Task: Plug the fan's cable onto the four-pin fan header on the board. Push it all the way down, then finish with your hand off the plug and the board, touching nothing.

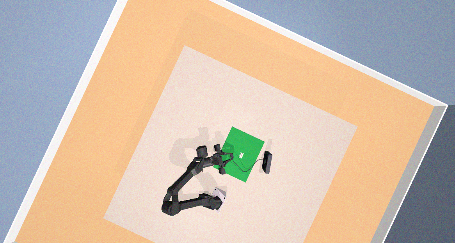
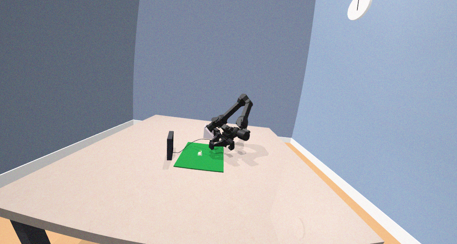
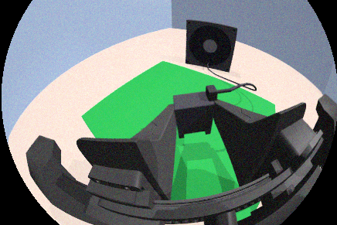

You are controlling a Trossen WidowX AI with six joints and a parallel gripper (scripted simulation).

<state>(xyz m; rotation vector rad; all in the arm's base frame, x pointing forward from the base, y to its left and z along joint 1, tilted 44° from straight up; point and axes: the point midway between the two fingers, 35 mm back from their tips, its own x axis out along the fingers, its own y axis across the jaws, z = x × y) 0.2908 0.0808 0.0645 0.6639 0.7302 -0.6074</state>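
My gripper tip is 2 cm short of the green board, 4 cm to the left of it and 8 cm above it. Also, from my gripper tip: white four-pin header (2 cm ahead, 6 cm to the right, 7 cm below); then dark plug (1 cm below); then black fan (8 cm ahead, 20 cm to the right, 1 cm below).
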